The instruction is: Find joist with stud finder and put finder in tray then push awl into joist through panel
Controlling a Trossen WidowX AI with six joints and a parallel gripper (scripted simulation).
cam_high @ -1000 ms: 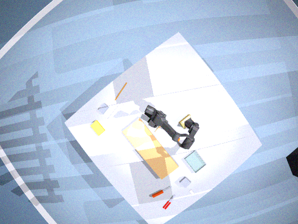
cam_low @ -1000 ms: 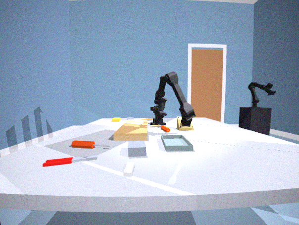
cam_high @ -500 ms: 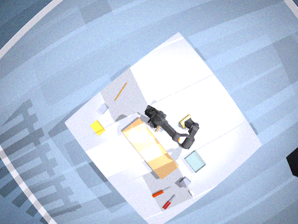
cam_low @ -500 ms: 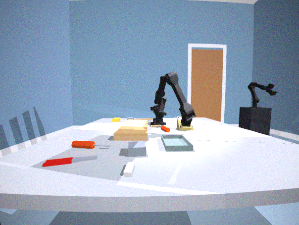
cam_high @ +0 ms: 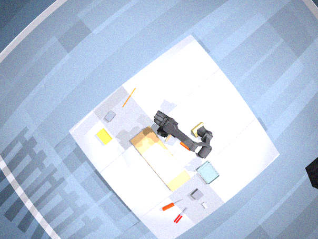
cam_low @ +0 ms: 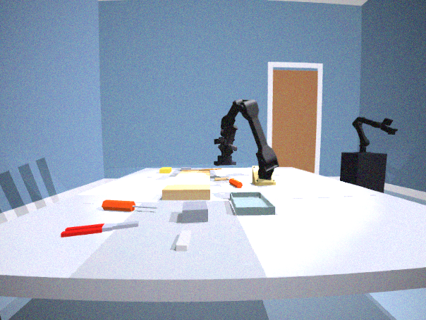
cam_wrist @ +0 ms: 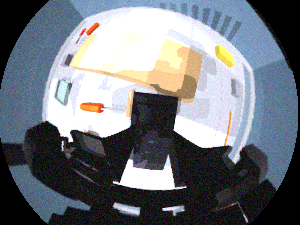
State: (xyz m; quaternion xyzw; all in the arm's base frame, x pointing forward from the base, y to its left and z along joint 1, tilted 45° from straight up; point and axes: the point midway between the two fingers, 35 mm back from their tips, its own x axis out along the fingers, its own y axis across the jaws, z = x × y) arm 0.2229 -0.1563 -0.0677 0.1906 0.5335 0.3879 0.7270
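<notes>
Right now the awl is 10 cm below my gripper tip, 7 cm to the left of it and 2 cm behind it. Also, from my gripper tip: pencil (34 cm to the right, 11 cm ahead, 10 cm below); dark stud finder (2 cm above, 1 cm ahead); yellow block (44 cm ahead, 18 cm to the right, 9 cm below).
</notes>
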